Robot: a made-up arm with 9 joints. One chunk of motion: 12 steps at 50 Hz.
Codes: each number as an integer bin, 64 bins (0 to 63) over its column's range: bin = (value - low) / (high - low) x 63, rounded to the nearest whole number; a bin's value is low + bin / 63 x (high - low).
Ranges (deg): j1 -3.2..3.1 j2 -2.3..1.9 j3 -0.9..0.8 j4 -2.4..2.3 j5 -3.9..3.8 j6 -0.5..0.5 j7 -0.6..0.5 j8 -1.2..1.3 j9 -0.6..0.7
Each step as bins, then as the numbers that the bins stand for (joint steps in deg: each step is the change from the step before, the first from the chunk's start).
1 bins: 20 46 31 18 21 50 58 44 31
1 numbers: -1.200 0.767 -0.063 -1.057 -1.333 0.294 0.413 0.546 0.040
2 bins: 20 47 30 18 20 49 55 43 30
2 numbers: -1.200 0.833 -0.090 -1.057 -1.456 0.278 0.360 0.506 0.019
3 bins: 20 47 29 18 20 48 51 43 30
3 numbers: -1.200 0.833 -0.117 -1.057 -1.456 0.262 0.290 0.506 0.019
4 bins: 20 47 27 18 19 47 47 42 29
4 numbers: -1.200 0.833 -0.171 -1.057 -1.578 0.246 0.221 0.467 -0.002
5 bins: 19 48 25 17 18 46 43 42 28
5 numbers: -1.300 0.900 -0.225 -1.132 -1.700 0.230 0.151 0.467 -0.022
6 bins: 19 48 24 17 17 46 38 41 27
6 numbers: -1.300 0.900 -0.252 -1.132 -1.822 0.230 0.063 0.427 -0.043
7 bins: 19 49 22 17 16 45 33 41 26
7 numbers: -1.300 0.967 -0.306 -1.132 -1.944 0.214 -0.024 0.427 -0.063
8 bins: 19 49 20 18 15 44 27 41 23
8 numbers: -1.300 0.967 -0.360 -1.057 -2.067 0.198 -0.129 0.427 -0.125
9 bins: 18 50 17 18 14 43 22 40 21
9 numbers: -1.400 1.033 -0.441 -1.057 -2.189 0.183 -0.216 0.387 -0.167
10 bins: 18 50 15 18 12 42 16 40 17
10 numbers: -1.400 1.033 -0.495 -1.057 -2.433 0.167 -0.321 0.387 -0.249
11 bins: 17 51 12 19 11 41 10 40 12
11 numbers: -1.500 1.100 -0.576 -0.983 -2.556 0.151 -0.425 0.387 -0.352
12 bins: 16 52 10 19 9 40 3 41 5
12 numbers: -1.600 1.167 -0.630 -0.983 -2.800 0.135 -0.548 0.427 -0.497
